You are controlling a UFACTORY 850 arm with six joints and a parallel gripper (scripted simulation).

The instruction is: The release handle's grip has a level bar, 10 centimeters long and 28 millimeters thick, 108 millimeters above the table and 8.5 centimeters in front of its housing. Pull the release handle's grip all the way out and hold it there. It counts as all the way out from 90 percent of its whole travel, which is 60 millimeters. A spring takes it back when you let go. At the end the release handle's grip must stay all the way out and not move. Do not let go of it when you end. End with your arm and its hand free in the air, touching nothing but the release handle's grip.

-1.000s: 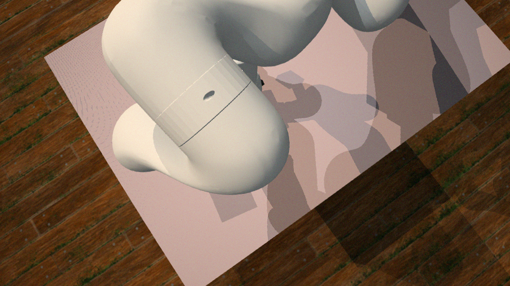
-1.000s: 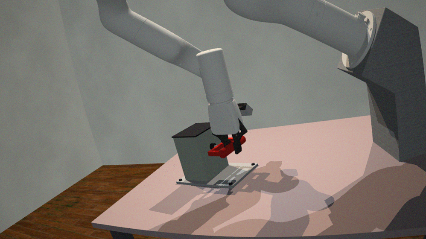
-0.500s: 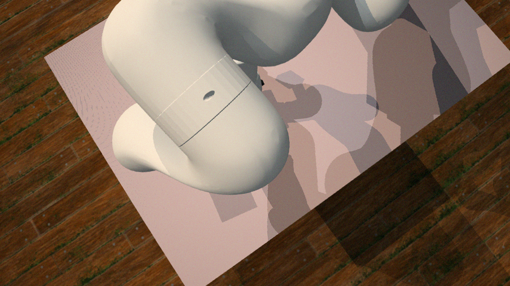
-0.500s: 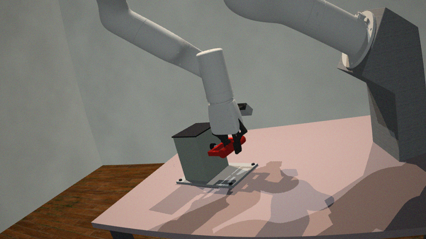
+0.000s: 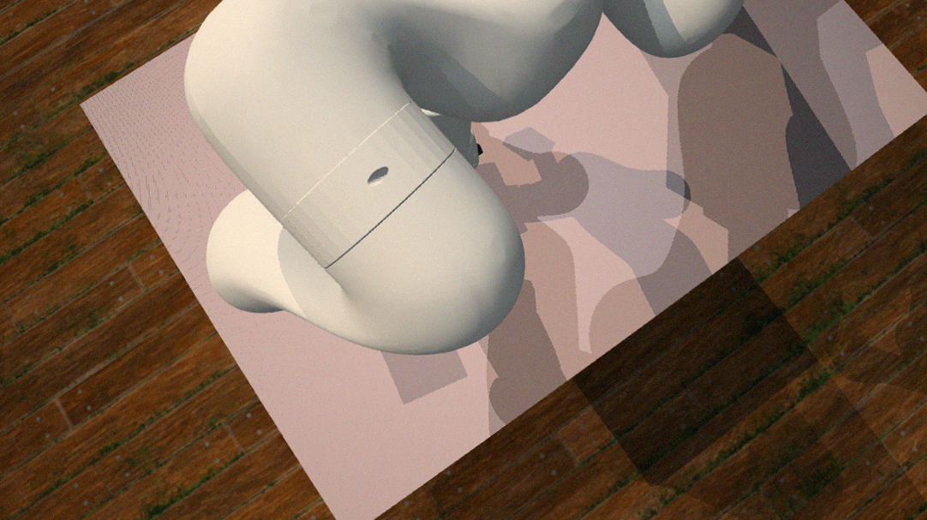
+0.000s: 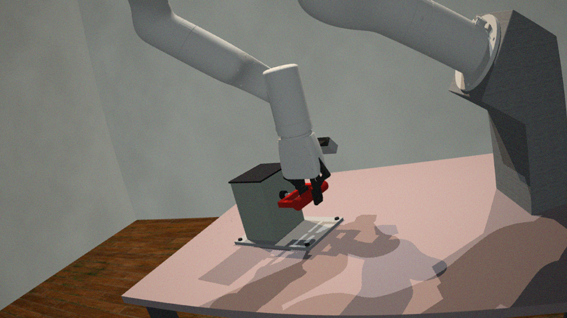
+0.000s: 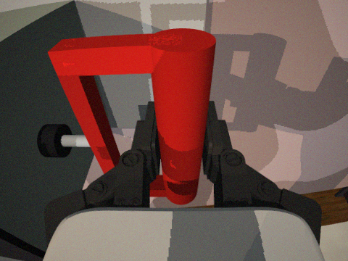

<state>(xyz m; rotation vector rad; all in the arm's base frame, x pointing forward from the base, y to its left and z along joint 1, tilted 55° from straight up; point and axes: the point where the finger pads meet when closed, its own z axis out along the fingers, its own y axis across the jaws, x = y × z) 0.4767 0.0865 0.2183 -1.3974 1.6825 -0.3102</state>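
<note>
The base plate lies 10 cm ahead of my hand, 1 cm to the left of it and 10 cm below it.
</note>
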